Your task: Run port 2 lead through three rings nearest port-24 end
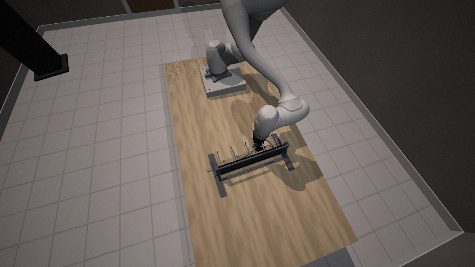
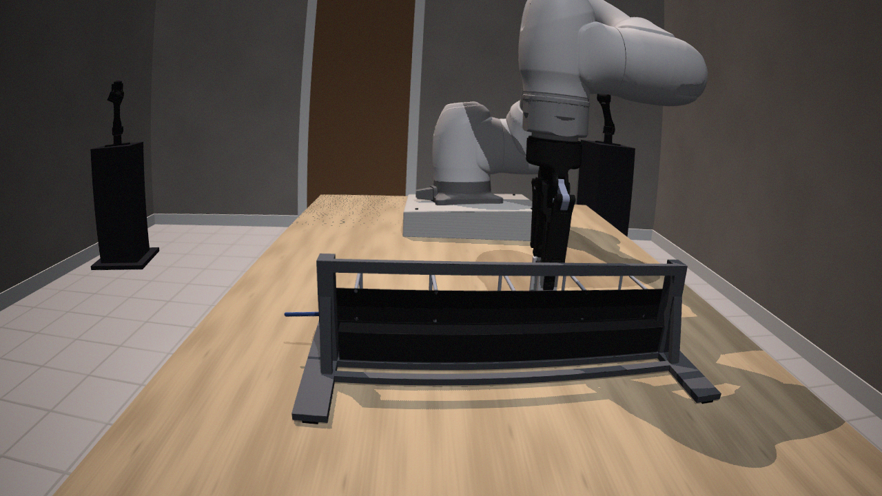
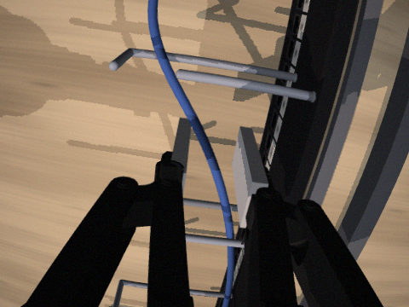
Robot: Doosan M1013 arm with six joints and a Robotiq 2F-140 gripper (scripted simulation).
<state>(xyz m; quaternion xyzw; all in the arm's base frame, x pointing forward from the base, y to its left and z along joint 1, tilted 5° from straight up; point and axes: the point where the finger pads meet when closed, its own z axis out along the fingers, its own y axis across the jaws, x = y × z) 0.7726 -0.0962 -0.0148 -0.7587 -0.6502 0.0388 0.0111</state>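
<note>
My gripper is now 50 mm short of the dark rack, 60 mm to the left of it and 20 mm above it.
</note>
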